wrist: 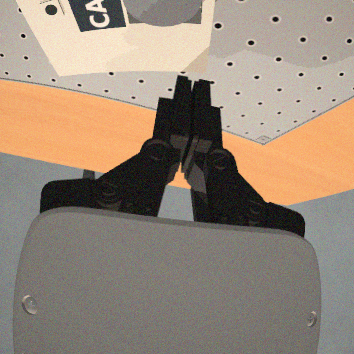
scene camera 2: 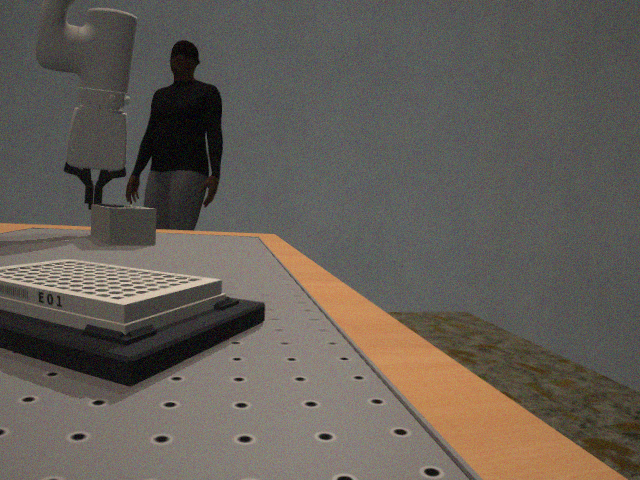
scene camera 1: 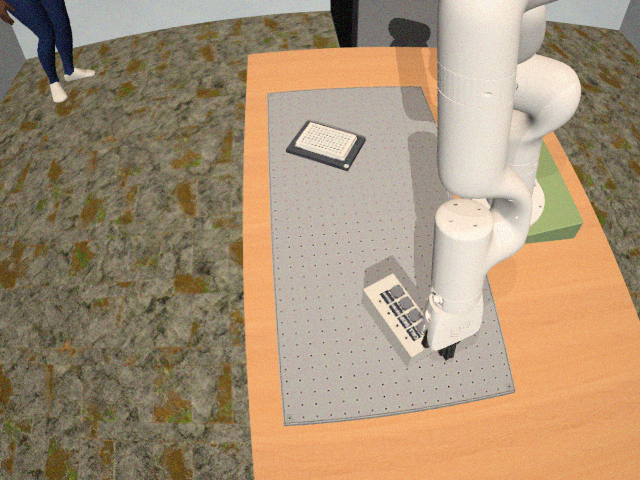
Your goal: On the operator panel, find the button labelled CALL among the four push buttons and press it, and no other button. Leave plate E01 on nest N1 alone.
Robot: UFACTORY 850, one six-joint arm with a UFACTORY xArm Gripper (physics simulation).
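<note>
The cream operator panel (scene camera 1: 379, 287) (scene camera 2: 124, 227) (wrist: 150, 52) stands on the perforated board. In the wrist view the grey round button (wrist: 165, 10) beside the partly cut-off label "CA" (wrist: 100, 17) shows at the top edge. Three other round buttons show in scene camera 1; the arm hides the panel's near right part. My gripper (scene camera 1: 447, 353) (scene camera 2: 94, 205) (wrist: 187, 97) is shut and empty, fingers down. Its tips appear just off the panel's near end, away from the button, around top-face height; contact cannot be told. Plate E01 (scene camera 1: 326, 140) (scene camera 2: 93, 304) sits on dark nest N1 (scene camera 1: 315, 158) (scene camera 2: 206, 330).
The grey perforated board (scene camera 1: 336, 361) (scene camera 2: 279, 418) lies on the wooden table (scene camera 1: 361, 449) (scene camera 2: 372, 335). The arm's base stands on a green block (scene camera 1: 558, 206) at the right. A person (scene camera 1: 51, 36) (scene camera 2: 186, 124) stands beyond the table.
</note>
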